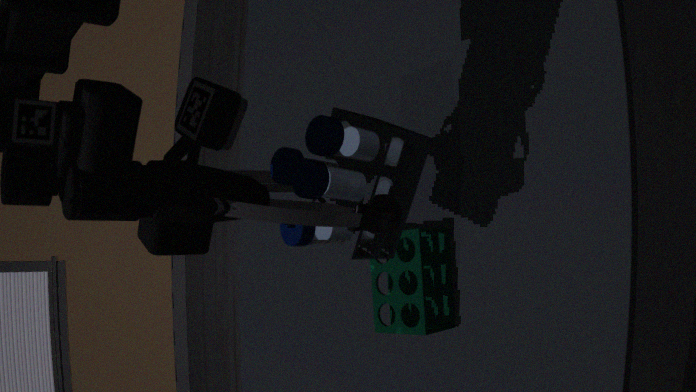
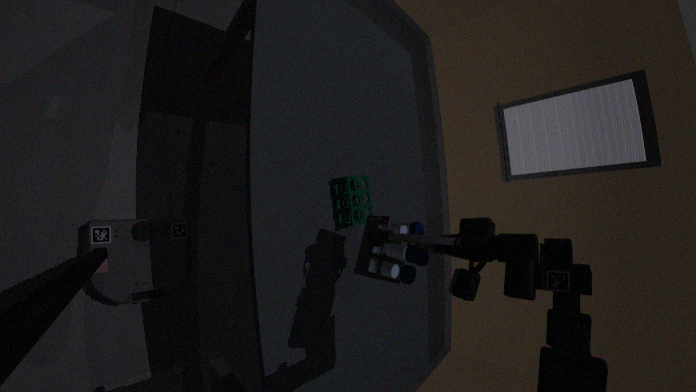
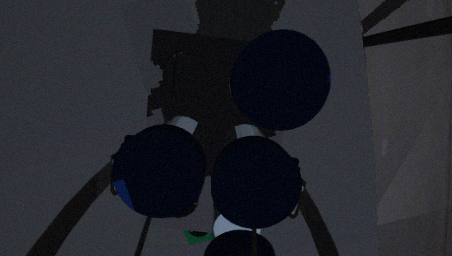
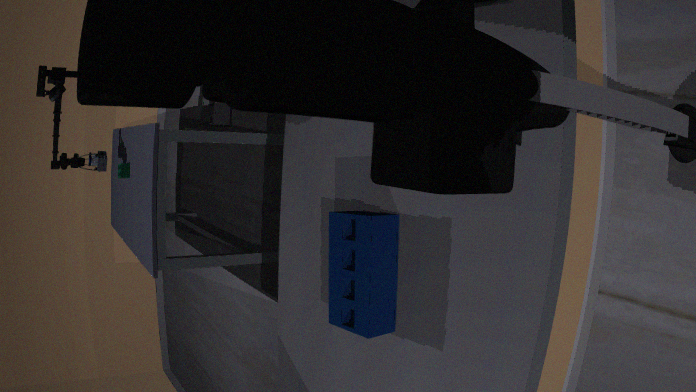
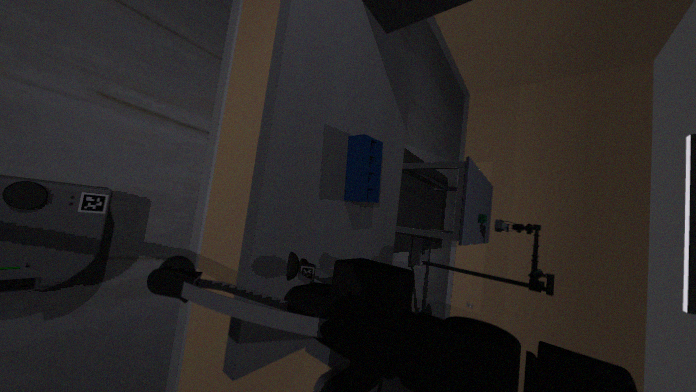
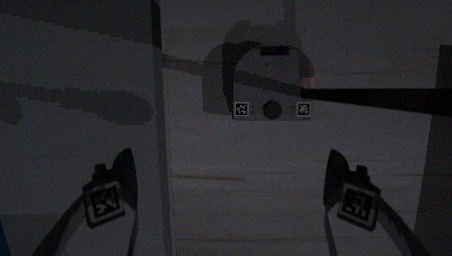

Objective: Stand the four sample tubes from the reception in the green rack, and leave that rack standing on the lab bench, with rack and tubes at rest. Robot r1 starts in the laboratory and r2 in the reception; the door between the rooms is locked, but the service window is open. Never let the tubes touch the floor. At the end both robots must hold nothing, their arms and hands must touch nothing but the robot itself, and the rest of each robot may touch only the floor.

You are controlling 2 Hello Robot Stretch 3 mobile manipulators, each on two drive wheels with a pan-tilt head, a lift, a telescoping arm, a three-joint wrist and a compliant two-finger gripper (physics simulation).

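My r1 gripper (image 1: 375,207) (image 2: 382,242) (image 3: 206,180) (image 4: 95,161) (image 5: 501,226) is shut on a grey tube rack (image 1: 420,155) (image 2: 367,240) (image 3: 200,90) and holds it raised above the lab bench (image 1: 550,300) (image 2: 310,125) (image 4: 135,225) (image 5: 472,200). Several blue-capped sample tubes (image 1: 345,182) (image 2: 397,252) (image 3: 280,80) stand in it. The green rack (image 1: 397,299) (image 2: 360,192) (image 3: 192,239) (image 4: 123,170) (image 5: 482,218) stands on the bench, beside and below the held rack; its visible holes are empty. My r2 gripper (image 5: 235,272) (image 6: 230,177) is open, with nothing between its fingers.
A blue block with slots (image 4: 380,270) (image 5: 362,167) stands on a grey surface near r2. The r1 base (image 2: 120,260) is beside the bench. The r2 base (image 5: 55,230) (image 6: 272,85) is on the floor. A tan wall with a striped panel (image 1: 25,325) (image 2: 575,130) runs behind the bench.
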